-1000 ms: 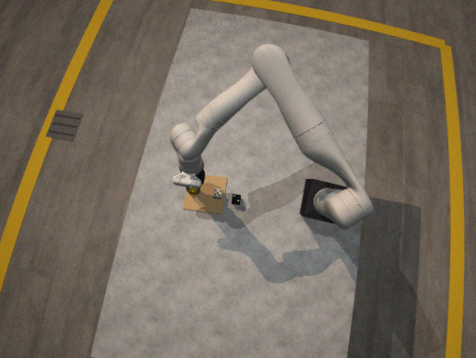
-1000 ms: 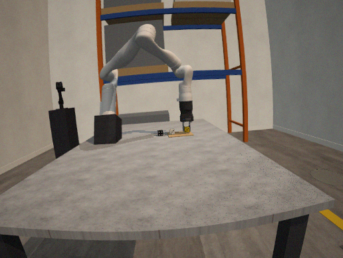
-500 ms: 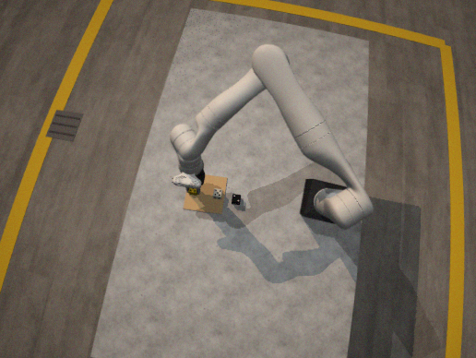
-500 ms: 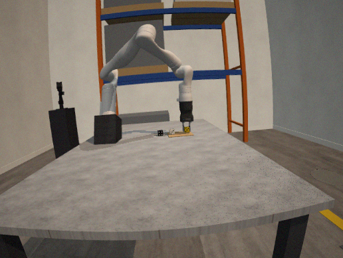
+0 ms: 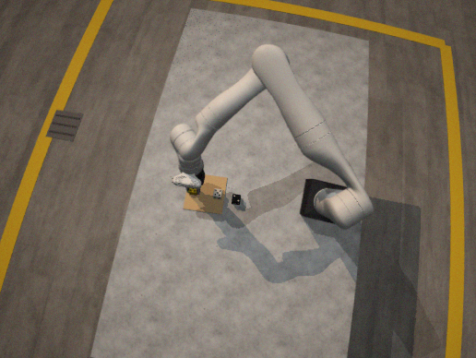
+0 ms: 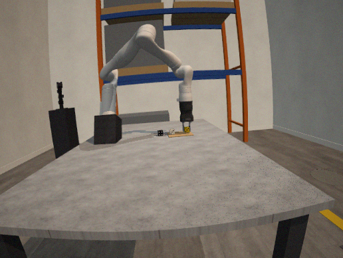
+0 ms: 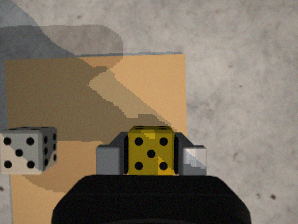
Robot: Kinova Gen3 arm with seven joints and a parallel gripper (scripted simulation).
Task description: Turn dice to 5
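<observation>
Right now the yellow die is 10 mm below my hand. Also, from my hand: white die (90 mm behind, 10 mm to the right, 10 mm below); tan mat (40 mm behind, 10 mm to the right, 30 mm below); black die (160 mm behind, 10 mm to the right, 10 mm below).
</observation>
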